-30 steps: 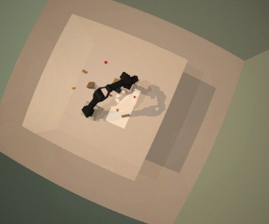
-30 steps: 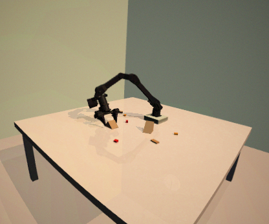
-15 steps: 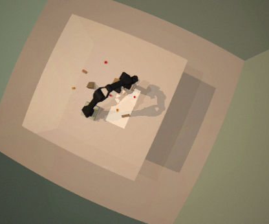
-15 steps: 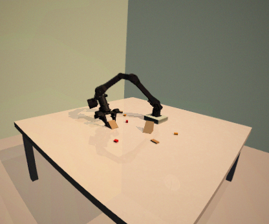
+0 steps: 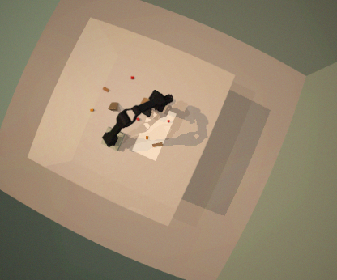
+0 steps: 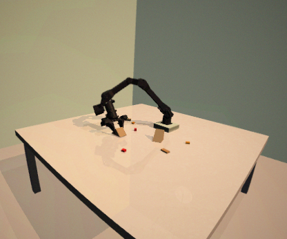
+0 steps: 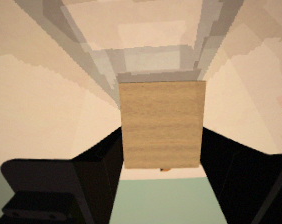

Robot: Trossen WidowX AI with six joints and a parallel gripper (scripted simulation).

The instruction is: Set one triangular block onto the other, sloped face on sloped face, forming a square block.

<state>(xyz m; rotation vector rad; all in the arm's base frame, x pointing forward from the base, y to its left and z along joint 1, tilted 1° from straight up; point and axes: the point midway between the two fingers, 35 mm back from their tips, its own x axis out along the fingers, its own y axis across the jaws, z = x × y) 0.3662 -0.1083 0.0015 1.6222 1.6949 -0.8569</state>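
The brown piece lies 34 cm to the left of my gripper tip, 6 cm behind it and 1 cm below it. Round my gripper tip: wooden triangular block 1 cm above.
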